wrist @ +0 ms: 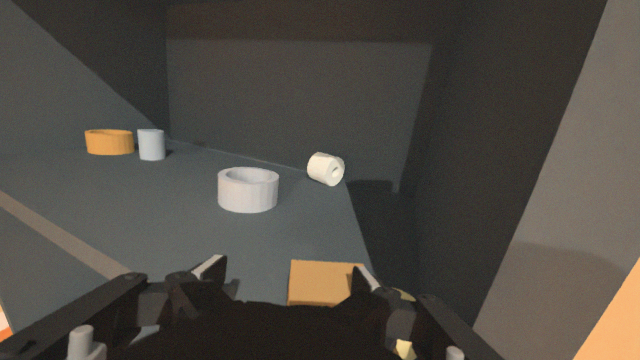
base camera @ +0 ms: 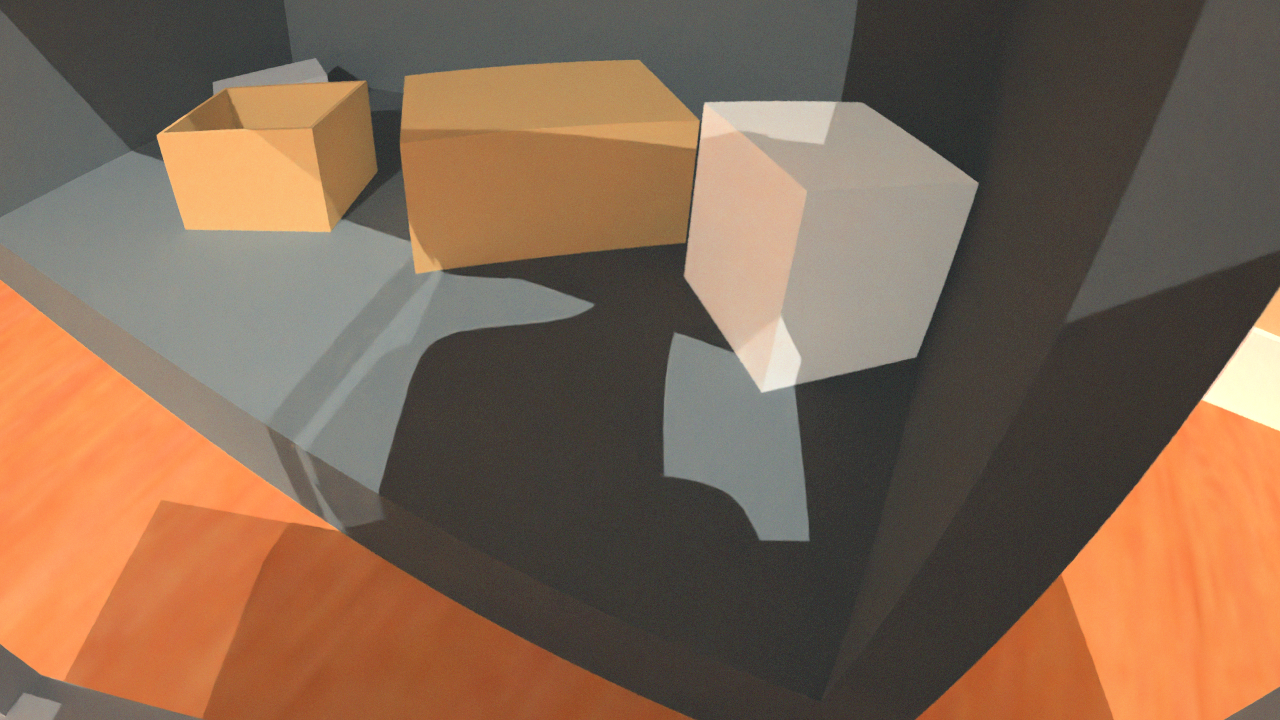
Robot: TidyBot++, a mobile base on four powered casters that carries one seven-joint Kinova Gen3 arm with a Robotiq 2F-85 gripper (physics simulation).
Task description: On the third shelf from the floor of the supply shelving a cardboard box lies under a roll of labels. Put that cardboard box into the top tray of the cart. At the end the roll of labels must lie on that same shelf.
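Places are measured from the arm's base along level axes (x ahead, y left, z up), in centimetres.
Pixels of known places: gripper, fingertip midpoint: (wrist: 289, 275).
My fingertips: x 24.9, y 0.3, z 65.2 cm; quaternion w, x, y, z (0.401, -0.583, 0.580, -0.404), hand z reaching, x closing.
Note:
Behind a point stands the place of what it marks.
The cardboard box (wrist: 322, 282) @(x 25.4, y -2.1, z 64.4 cm) shows as a flat tan top at the bottom of the wrist view, low beside the right finger; its near part is hidden by the gripper. The roll of labels (wrist: 321, 168) @(x 61.9, y -3.7, z 63.7 cm), white with a hole in its end, lies on its side on the shelf (wrist: 170, 215) @(x 41.5, y 18.3, z 59.4 cm), farther back and apart from the box. My gripper (wrist: 289, 275) @(x 24.9, y 0.3, z 65.2 cm) is open, its fingers wide apart, with the box top beyond and partly between them. The cart does not show in either view.
A white round bowl (wrist: 248, 192) @(x 44.7, y 8.2, z 62.9 cm), a grey cup (wrist: 151, 144) @(x 67.6, y 37.9, z 63.4 cm) and an orange dish (wrist: 110, 142) @(x 68.4, y 48.6, z 62.5 cm) stand left on that shelf. A yellow thing shows behind the right finger. The base camera shows an open box (base camera: 250, 179) @(x 53.6, y 31.6, z -27.3 cm), a closed box (base camera: 550, 197) @(x 51.1, y 6.5, z -27.3 cm) and a white block (base camera: 872, 268) @(x 40.5, y -12.5, z -24.2 cm) on another shelf.

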